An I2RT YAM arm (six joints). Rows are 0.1 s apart.
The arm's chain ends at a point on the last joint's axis. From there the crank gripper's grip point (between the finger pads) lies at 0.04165 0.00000 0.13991 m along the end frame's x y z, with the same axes.
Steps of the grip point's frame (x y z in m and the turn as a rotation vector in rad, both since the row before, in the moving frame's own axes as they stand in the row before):
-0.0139 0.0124 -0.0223 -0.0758 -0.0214 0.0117
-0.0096 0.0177 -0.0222 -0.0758 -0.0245 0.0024
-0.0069 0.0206 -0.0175 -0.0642 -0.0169 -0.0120
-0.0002 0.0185 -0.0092 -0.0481 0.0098 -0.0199
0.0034 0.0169 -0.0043 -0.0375 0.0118 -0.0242
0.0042 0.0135 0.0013 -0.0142 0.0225 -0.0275
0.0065 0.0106 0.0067 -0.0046 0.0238 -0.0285
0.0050 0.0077 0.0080 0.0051 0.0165 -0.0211
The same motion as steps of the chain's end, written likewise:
-0.0108 0.0013 -0.0227 -0.0758 -0.0214 0.0117
-0.0062 0.0070 -0.0228 -0.0758 -0.0245 0.0024
-0.0046 0.0121 -0.0179 -0.0642 -0.0169 -0.0120
-0.0016 0.0126 -0.0086 -0.0481 0.0098 -0.0199
0.0017 0.0127 -0.0037 -0.0375 0.0118 -0.0242
0.0011 0.0127 0.0023 -0.0142 0.0225 -0.0275
0.0032 0.0112 0.0077 -0.0046 0.0238 -0.0285
0.0027 0.0093 0.0087 0.0051 0.0165 -0.0211

